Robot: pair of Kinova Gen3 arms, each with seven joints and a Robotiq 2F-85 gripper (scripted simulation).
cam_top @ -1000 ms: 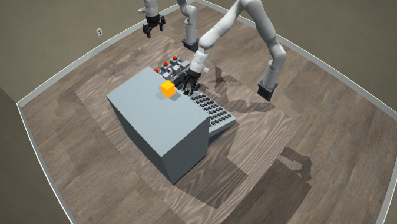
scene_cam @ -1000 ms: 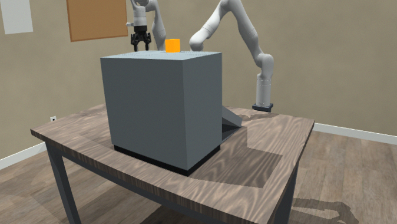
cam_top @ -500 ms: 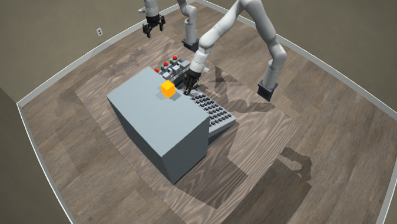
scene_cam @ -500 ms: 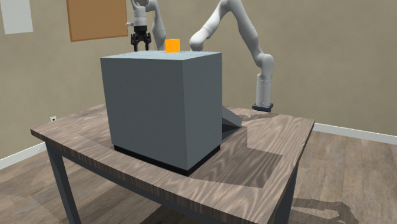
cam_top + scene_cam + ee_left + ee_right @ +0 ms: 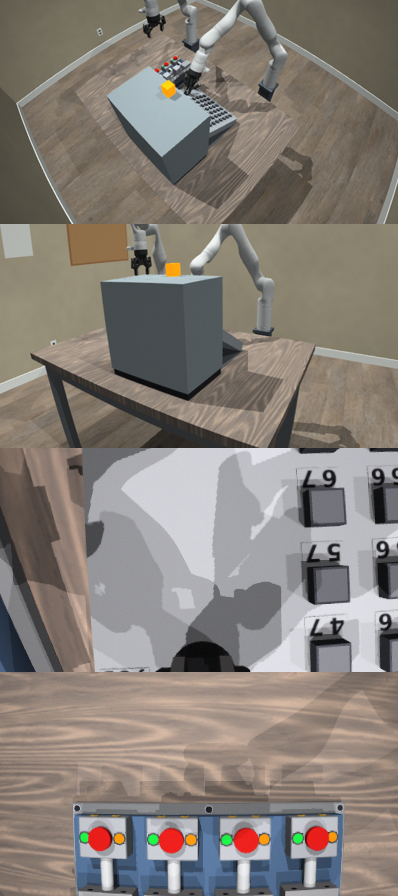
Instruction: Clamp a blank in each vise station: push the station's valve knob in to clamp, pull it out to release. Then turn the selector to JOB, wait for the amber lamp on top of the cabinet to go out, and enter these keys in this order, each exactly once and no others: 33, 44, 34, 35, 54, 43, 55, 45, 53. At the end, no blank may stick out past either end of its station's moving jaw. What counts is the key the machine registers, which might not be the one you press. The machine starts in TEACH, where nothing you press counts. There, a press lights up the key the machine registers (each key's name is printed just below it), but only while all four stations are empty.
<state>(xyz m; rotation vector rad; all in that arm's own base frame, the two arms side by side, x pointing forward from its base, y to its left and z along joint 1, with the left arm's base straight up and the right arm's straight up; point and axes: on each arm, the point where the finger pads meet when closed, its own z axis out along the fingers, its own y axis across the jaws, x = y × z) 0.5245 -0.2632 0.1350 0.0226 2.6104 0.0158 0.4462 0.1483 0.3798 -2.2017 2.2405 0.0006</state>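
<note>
Right now the black selector knob is 1 cm below my left hand and 1 cm ahead of it. From my left hand the other things lie so: keypad 11 cm to the left, 6 cm below, 4 cm ahead; key 20 cm to the left, 4 cm below, 1 cm behind.
</note>
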